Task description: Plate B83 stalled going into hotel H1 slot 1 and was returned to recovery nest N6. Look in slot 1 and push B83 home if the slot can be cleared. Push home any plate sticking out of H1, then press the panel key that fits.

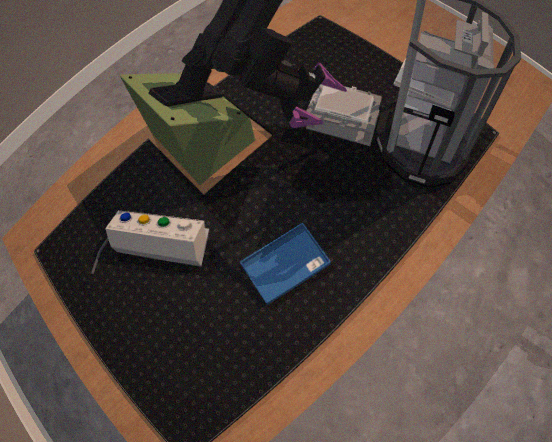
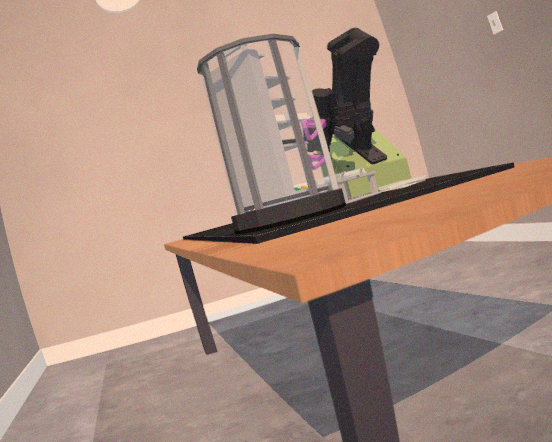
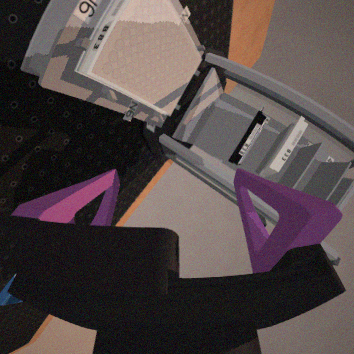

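Pixels of known places: gripper, between the fingertips: [image 1: 334, 106] [image 2: 311, 154] [image 3: 176, 175]; arm's base, origin of its link: [image 1: 187, 94] [image 2: 360, 146].
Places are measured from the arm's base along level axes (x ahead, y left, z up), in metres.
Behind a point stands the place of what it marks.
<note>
Plate B83 [image 1: 345, 102] @[y 0.243, x 0.267, z -0.076 m] [image 3: 142, 55] @[y 0.229, x 0.243, z -0.076 m], pale with a label on its edge, lies in nest N6 [image 1: 345, 131] @[y 0.214, x 0.291, z -0.146 m] [image 3: 55, 82] @[y 0.169, x 0.216, z -0.091 m]. Hotel H1 [image 1: 401, 100] @[y 0.213, x 0.416, z 0.082 m] [image 2: 290, 212] @[y 0.438, x 0.509, z -0.131 m] [image 3: 260, 80] @[y 0.362, x 0.355, z -0.012 m] stands beside the nest. Inside it, a black-edged plate [image 3: 251, 137] @[y 0.284, x 0.381, z 0.020 m] and a white-edged plate [image 3: 289, 145] @[y 0.297, x 0.367, z 0.069 m] sit at different levels. The white-edged plate reaches beyond the shelf edges. Slot numbers are not readable, so I cannot tell which is slot 1. The key panel [image 1: 155, 245] @[y -0.288, x 0.172, z -0.089 m] has blue, yellow, green and white keys. My gripper [image 1: 333, 105] @[y 0.170, x 0.284, z -0.007 m] [image 2: 315, 142] [image 3: 176, 175] @[y 0.170, x 0.284, z -0.007 m] is open and empty, above the nest's side, outside the hotel.
A blue tray [image 1: 285, 262] @[y -0.127, x 0.390, z -0.148 m] with a white label lies on the black mat [image 1: 200, 350] @[y -0.388, x 0.383, z -0.151 m]. The arm stands on a green base [image 1: 200, 145] @[y -0.069, x 0.113, z -0.034 m] [image 2: 387, 170] @[y 0.081, x -0.022, z -0.097 m]. Upright posts and a top ring surround the hotel. A cable leaves the panel's left end.
</note>
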